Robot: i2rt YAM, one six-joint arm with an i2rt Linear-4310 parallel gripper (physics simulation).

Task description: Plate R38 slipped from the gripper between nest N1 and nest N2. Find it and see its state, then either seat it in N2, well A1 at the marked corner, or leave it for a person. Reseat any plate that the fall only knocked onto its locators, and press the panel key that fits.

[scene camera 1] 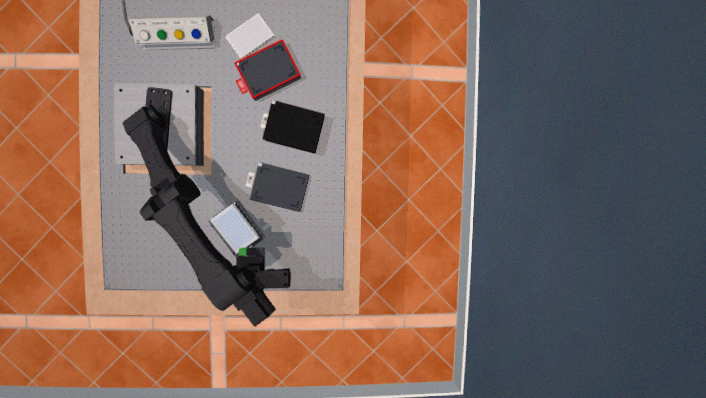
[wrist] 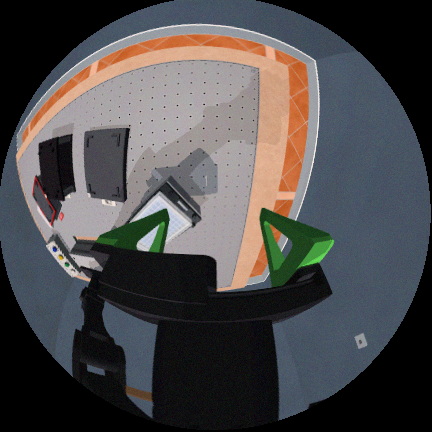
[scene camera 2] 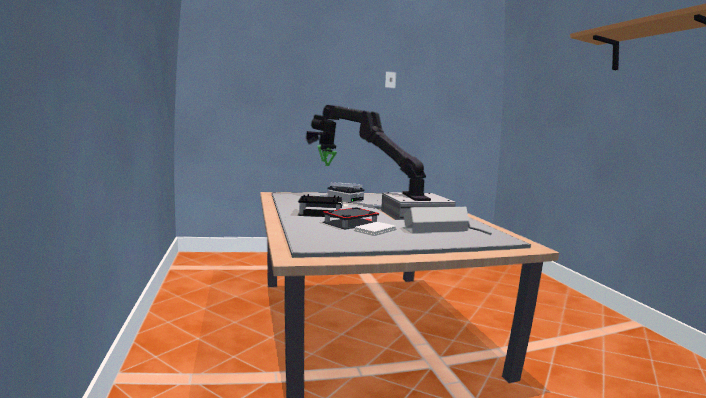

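Where they show: gripper, fingertip midpoint: [wrist: 213, 212] [scene camera 2: 325, 163]; arm's base at its link origin: [scene camera 1: 157, 123] [scene camera 2: 415, 197].
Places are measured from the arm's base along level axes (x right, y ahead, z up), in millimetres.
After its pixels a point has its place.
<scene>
My gripper [scene camera 2: 327, 157] {z 91, x 382, y 348 mm} [wrist: 213, 212] {z 91, x 382, y 348 mm} is open and empty, high above the mat near the clear well plate [scene camera 1: 235, 227] {z 12, x 281, y 258 mm} [wrist: 175, 219] {z 7, x 332, y 278 mm}, which sits on a dark-topped device [scene camera 2: 346, 195] {z -37, x 226, y 259 mm}. In scene camera 1 the hand hides part of the fingers. Grey nest N2 [scene camera 1: 280, 186] {z -51, x 148, y 371 mm} [wrist: 106, 164] {z -51, x 168, y 371 mm} shows a bare top with corner locators. A black-topped nest [scene camera 1: 294, 127] {z -10, x -35, y 398 mm} [scene camera 2: 320, 200] {z -10, x -74, y 399 mm} stands beside it. A red-edged nest [scene camera 1: 267, 69] {z -29, x -202, y 296 mm} [scene camera 2: 351, 214] {z -29, x -238, y 301 mm} shows a bare dark top. A white plate [scene camera 1: 250, 35] {z -54, x -306, y 229 mm} [scene camera 2: 375, 228] {z -54, x -336, y 234 mm} lies on the mat beside it; its name cannot be read.
The key panel [scene camera 1: 172, 31] {z 4, x -267, y 23 mm} [scene camera 2: 437, 220] {z -27, x -328, y 17 mm} [wrist: 62, 256] {z -7, x -255, y 36 mm} has white, green, yellow and blue keys and a cable. The arm stands on a raised metal base [scene camera 1: 130, 145] {z -1, x 74, y -74 mm} [scene camera 2: 392, 206] {z -35, x -34, y 106 mm}. The perforated mat [scene camera 1: 320, 250] {z -69, x 342, y 518 mm} lies on a wooden table [scene camera 1: 95, 200] {z -82, x 258, y -213 mm}.
</scene>
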